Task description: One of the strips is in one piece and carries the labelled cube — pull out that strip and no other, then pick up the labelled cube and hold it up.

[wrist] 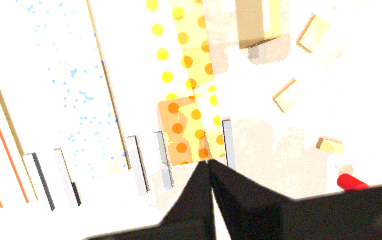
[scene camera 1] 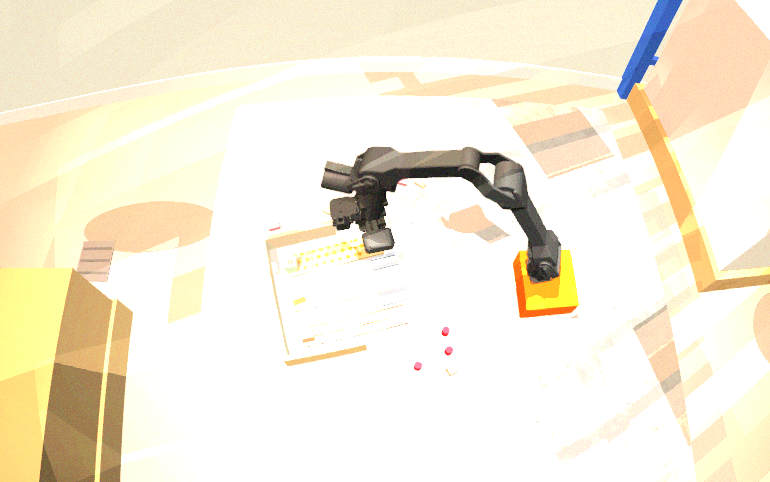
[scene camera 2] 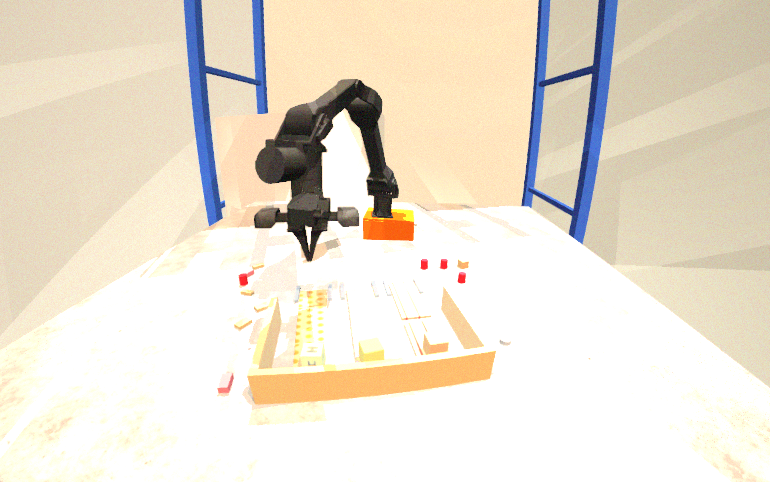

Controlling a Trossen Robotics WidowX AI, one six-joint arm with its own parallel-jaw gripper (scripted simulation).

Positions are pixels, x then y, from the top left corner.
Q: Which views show my gripper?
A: The wrist view, scene camera 1 and scene camera 2: all of them.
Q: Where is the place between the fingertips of my gripper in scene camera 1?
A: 367, 230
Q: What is my gripper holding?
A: Nothing.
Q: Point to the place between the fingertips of my gripper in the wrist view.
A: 207, 167
